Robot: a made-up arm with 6 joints. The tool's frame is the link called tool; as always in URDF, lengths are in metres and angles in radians. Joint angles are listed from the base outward. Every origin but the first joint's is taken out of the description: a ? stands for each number. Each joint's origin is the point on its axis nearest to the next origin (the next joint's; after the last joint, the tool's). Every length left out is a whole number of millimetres.
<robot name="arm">
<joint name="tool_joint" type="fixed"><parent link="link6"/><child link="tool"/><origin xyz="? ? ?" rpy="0 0 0"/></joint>
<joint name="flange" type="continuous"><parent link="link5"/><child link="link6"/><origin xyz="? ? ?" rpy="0 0 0"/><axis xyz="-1 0 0"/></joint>
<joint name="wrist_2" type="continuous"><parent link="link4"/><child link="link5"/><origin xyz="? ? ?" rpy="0 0 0"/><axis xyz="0 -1 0"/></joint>
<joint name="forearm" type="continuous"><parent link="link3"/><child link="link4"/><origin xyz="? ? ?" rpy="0 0 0"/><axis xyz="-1 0 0"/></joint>
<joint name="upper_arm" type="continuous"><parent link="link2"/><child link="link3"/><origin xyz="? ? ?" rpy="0 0 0"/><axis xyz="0 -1 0"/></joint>
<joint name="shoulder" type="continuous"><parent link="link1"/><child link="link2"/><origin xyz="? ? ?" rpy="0 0 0"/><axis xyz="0 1 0"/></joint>
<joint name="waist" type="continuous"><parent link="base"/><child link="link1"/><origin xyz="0 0 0.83" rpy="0 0 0"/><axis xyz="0 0 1"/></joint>
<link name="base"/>
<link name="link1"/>
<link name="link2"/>
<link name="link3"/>
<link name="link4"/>
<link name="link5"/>
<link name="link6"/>
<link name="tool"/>
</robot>
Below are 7 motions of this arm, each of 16 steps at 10 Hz.
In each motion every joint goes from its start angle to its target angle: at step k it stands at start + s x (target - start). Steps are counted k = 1, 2, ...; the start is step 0. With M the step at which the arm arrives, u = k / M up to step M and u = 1 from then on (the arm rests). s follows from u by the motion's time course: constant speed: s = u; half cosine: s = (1 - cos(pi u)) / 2; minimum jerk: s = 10 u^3 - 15 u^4 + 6 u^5.
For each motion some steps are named. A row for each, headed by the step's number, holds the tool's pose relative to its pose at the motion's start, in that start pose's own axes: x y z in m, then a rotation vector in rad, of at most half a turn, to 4 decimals.
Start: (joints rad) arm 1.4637 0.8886 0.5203 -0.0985 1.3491 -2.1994
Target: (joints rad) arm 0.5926 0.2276 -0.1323 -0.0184 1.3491 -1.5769
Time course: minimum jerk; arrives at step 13
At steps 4, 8, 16:
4: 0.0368 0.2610 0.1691 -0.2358 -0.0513 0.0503
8: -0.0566 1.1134 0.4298 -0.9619 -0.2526 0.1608
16: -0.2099 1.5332 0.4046 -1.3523 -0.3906 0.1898

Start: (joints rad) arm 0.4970 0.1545 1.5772 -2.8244 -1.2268 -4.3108
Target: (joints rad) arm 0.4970 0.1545 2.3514 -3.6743 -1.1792 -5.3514
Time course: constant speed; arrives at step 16
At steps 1, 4, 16:
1: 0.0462 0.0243 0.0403 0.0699 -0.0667 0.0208
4: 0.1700 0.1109 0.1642 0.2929 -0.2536 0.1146
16: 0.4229 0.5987 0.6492 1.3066 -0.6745 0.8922

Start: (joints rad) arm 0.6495 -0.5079 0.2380 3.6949 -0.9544 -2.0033
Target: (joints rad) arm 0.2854 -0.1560 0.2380 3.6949 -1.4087 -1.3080
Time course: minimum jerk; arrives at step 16
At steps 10, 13, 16:
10: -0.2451 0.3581 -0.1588 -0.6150 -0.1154 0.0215
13: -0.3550 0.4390 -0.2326 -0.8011 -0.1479 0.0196
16: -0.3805 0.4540 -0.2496 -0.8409 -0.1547 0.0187

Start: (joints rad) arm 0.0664 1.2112 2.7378 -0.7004 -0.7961 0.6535
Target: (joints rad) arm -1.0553 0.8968 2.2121 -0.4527 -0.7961 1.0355
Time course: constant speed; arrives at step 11
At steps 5, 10, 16:
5: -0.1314 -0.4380 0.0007 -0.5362 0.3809 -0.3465
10: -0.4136 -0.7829 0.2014 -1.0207 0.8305 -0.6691
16: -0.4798 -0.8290 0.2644 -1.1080 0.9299 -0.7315

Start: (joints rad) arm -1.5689 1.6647 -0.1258 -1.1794 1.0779 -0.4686
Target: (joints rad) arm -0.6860 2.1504 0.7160 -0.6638 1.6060 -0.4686
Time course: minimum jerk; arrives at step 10
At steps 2, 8, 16:
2: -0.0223 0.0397 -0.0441 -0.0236 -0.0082 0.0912
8: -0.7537 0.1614 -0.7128 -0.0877 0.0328 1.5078
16: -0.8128 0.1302 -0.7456 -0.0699 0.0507 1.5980

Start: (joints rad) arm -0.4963 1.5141 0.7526 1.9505 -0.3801 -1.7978
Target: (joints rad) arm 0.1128 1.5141 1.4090 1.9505 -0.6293 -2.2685
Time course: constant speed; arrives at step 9
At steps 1, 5, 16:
1: -0.0576 0.1072 0.1226 0.0440 -0.0959 0.0169
5: -0.4462 0.5284 0.5365 0.2803 -0.4508 0.1630
16: -1.0365 0.8516 0.7897 0.6013 -0.7233 0.4201

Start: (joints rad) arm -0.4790 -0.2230 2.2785 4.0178 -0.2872 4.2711
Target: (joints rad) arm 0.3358 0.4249 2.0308 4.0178 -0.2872 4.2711
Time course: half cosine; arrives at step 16
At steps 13, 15, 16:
13: -0.7917 0.9958 0.6299 0.7386 0.2004 0.7822
15: -0.8404 0.9975 0.7404 0.8172 0.2040 0.8275
16: -0.8460 0.9967 0.7549 0.8275 0.2043 0.8331

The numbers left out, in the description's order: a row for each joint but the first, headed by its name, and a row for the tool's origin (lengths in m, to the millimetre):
tool: 0 0 0
flange: 0.179 0 0
wrist_2: 0 0 0
forearm: 1.184 0 0.238
upper_arm: 0 0 0.753
shoulder: 0.16 0 0

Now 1 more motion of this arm.
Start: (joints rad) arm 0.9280 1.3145 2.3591 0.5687 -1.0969 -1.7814
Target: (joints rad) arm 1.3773 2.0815 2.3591 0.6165 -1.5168 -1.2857
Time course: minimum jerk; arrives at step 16
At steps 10, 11, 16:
10: 0.0512 -0.8614 -0.7782 -0.7634 0.3347 -0.6463
11: 0.0047 -0.9877 -0.8583 -0.8795 0.3836 -0.7148
16: -0.1096 -1.2282 -0.9841 -1.1069 0.4747 -0.8350

